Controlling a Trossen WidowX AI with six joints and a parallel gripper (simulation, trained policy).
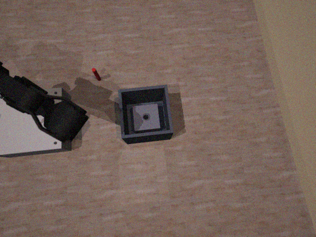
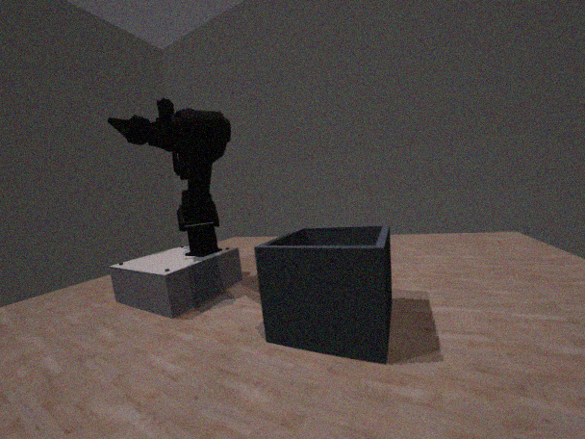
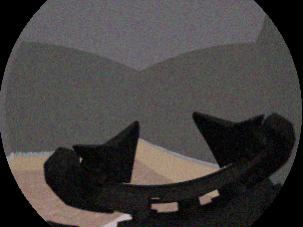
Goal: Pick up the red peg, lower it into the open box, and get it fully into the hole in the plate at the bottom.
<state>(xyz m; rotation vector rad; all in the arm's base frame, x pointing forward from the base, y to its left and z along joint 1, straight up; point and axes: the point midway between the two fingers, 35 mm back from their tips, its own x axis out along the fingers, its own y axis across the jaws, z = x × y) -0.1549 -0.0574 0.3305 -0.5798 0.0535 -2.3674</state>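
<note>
Right now my gripper tip is 340 mm short of the red peg, 210 mm to the right of it and 390 mm above it. Also, from my gripper tip: light plate: 520 mm ahead, 30 mm to the left, 380 mm below.
</note>
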